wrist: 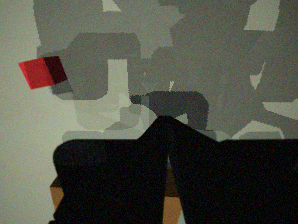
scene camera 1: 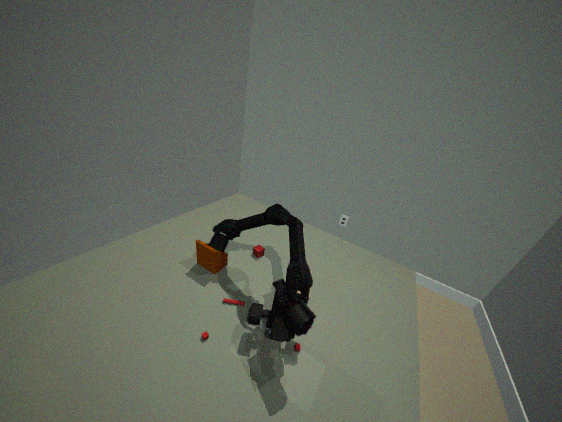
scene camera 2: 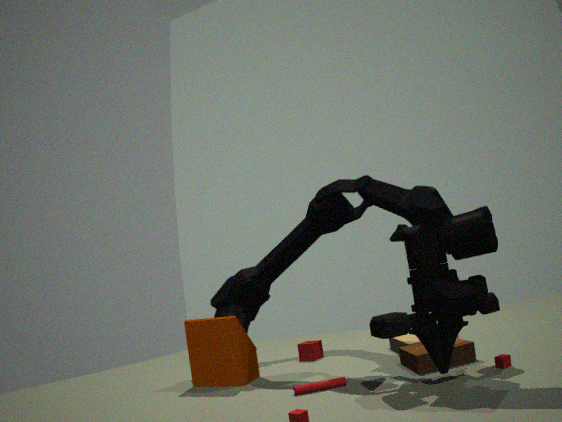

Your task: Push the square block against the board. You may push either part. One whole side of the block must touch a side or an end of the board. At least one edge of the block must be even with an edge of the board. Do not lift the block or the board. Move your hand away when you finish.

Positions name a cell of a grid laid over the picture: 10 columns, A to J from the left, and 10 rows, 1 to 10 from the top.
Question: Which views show the gripper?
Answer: The wrist view, scene camera 1 and scene camera 2: all of them.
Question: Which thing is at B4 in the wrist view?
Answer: A small red cube.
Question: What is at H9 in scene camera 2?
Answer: A brown square block.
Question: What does the gripper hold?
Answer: Nothing.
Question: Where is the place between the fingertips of the gripper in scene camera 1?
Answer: E8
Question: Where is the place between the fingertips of the gripper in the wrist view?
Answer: F6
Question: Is the gripper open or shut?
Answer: Shut.
